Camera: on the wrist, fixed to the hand. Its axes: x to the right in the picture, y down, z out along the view.
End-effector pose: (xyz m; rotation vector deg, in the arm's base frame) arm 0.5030 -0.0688 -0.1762 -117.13 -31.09 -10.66
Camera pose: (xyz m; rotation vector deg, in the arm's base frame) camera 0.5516 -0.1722 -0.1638 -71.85 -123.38 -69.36
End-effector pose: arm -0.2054 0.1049 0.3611 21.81 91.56 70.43
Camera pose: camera -0.3146 0.0896 0.3938 -54.62 63.86 3.08
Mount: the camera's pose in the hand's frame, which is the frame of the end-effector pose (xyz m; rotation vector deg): 0.0164 0.0561 -0.0990 -12.81 -0.54 -95.43
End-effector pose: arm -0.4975 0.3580 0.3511 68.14 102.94 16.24
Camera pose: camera -0.5439 0.4276 0.4300 -37.25 118.09 -27.82
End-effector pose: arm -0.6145 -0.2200 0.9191 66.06 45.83 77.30
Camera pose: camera -0.7236 -0.1956 0.9461 2.73 63.89 -0.16
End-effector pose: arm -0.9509 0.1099 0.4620 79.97 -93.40 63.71
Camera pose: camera -1.0107 0.1980 0.5055 105.06 -8.79 -5.21
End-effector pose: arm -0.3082 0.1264 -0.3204 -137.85 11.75 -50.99
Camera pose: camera -0.3561 0.0297 -0.2808 112.88 95.61 68.78
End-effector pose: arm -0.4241 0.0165 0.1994 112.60 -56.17 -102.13
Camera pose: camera -0.3446 -0.0556 0.2405 -105.93 -51.88 86.75
